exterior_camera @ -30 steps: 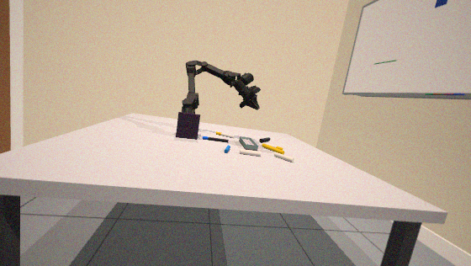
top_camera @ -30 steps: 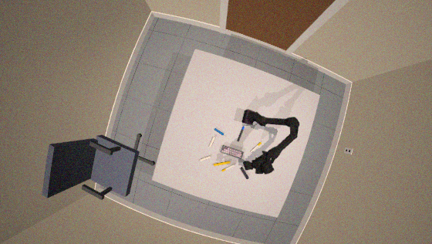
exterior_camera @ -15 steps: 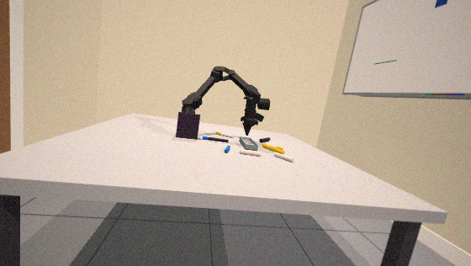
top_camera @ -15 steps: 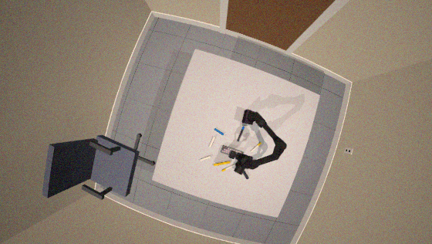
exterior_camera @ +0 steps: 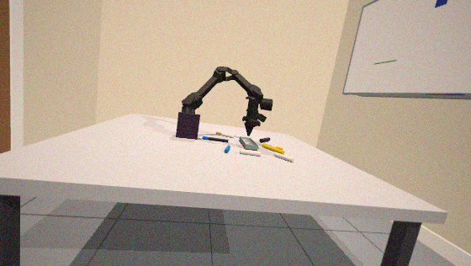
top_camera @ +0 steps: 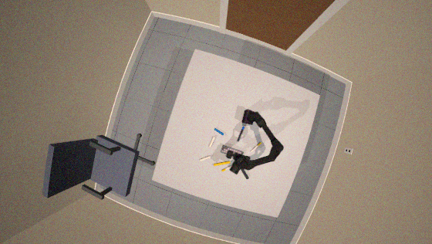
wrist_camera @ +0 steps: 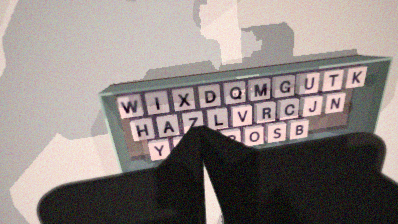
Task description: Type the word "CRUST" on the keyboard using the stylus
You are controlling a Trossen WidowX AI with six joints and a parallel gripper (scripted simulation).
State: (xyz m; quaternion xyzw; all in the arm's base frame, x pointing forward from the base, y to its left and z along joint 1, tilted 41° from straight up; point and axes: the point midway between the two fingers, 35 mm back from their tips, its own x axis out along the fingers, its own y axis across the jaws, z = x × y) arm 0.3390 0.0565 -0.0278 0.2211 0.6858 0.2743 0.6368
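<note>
My gripper tip is 180 mm to the left of the blue stylus, 120 mm past it and 40 mm above it. Round my gripper tip: stylus tip (150 mm to the right, 120 mm behind, 40 mm below); black cylinder (140 mm to the left, 140 mm ahead, 30 mm below); yellow pen (120 mm ahead, 90 mm to the right, 40 mm below).
</note>
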